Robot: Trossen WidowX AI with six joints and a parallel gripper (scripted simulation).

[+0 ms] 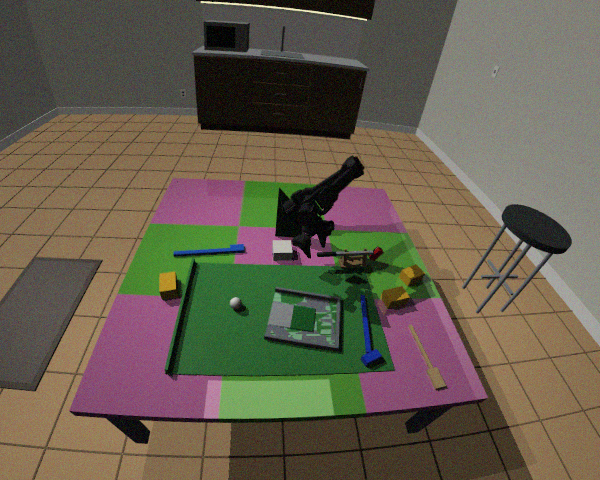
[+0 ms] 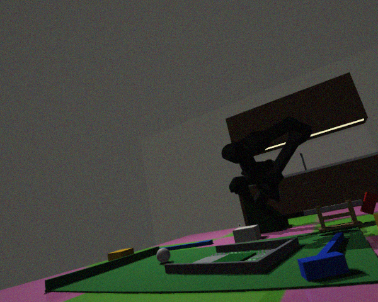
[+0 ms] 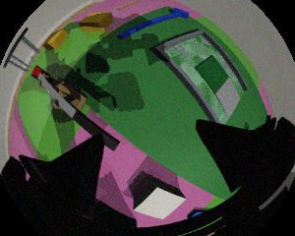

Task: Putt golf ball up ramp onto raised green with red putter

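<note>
Right now the red putter is 17 cm to the left of my gripper tip, 6 cm below it and 5 cm behind it. Also, from my gripper tip: grey frame: 22 cm ahead, 11 cm below, 6 cm to the right; then wooden rack: 19 cm to the left, 8 cm below, 4 cm behind; then green mat: 19 cm ahead, 15 cm to the right, 11 cm below.
</note>
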